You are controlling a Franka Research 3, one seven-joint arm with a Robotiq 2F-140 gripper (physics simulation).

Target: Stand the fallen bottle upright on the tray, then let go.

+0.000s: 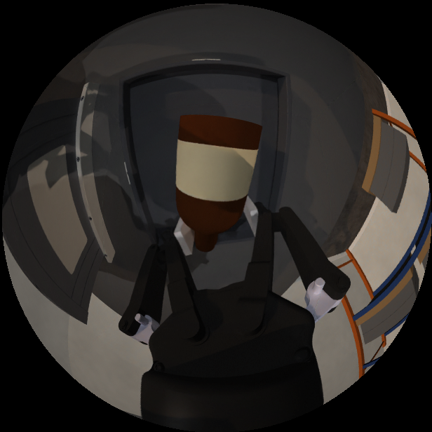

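The brown bottle (216, 170) with a cream label lies on its side over the dark tray (283, 125). Its neck points toward the gripper's body and its flat base points toward the tray's far side. My gripper (216, 207) has its two light pads partly closed, one on each side of the bottle's shoulder near the neck, and is shut on the bottle. The bottle hides part of the pads, so their exact contact is hard to see. The near edge of the tray is partly hidden by the bottle and the fingers.
A pale strip with small holes (85, 165) stands left of the tray. A dark panel (60, 215) is farther left. At the far right are grey boxes (390, 165) and orange and blue rack bars beyond the table's edge.
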